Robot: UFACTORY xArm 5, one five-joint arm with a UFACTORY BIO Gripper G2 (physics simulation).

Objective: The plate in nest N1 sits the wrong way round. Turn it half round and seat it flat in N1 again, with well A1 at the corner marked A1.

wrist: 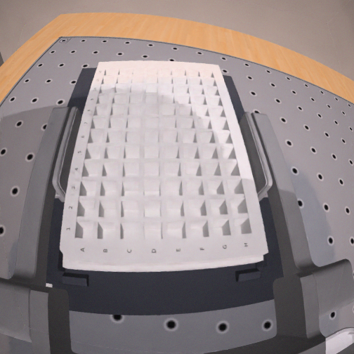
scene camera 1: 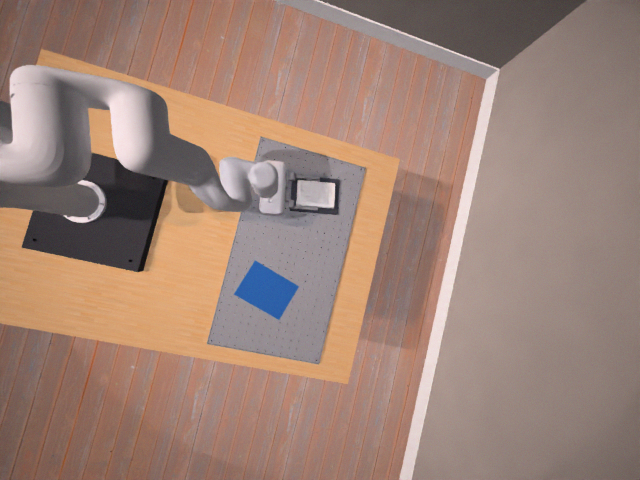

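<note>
The white well plate [scene camera 1: 315,194] [wrist: 159,160] lies over the dark nest [scene camera 1: 330,210] [wrist: 170,295], lined up with its outline. In the wrist view its row letters A to H run along the near short edge, and well A1 is at the near left corner. A small white mark shows on the nest's near left corner. My gripper [scene camera 1: 306,195] [wrist: 162,162] is shut on the plate, one finger along each long side. The plate looks level; whether it rests fully on the nest floor cannot be told. The nest's label is not readable.
The nest stands on a grey perforated board [scene camera 1: 289,237] [wrist: 310,130] on a wooden table [scene camera 1: 361,258] [wrist: 125,25]. A blue rectangle [scene camera 1: 266,290] lies on the board, apart from the nest. A black base plate [scene camera 1: 118,227] is under the arm.
</note>
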